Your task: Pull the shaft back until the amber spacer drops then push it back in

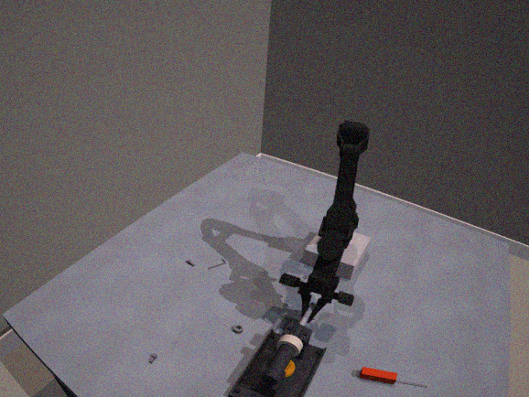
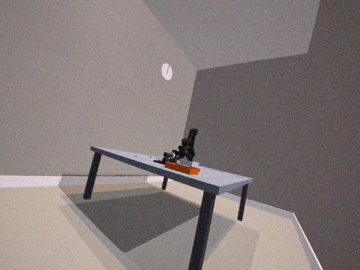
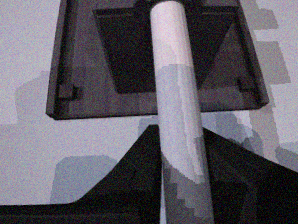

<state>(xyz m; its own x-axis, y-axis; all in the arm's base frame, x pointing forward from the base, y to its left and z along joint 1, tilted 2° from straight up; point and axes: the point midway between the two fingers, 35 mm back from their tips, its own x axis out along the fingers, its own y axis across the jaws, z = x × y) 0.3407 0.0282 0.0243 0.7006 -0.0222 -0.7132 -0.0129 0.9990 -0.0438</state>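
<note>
Right now my gripper tip is 4 cm short of the pale grey shaft and 3 cm below it. Also, from my gripper tip: thin hex key: 14 cm behind, 32 cm to the right, 5 cm below; then red-handled screwdriver: 5 cm ahead, 27 cm to the left, 5 cm below.
</note>
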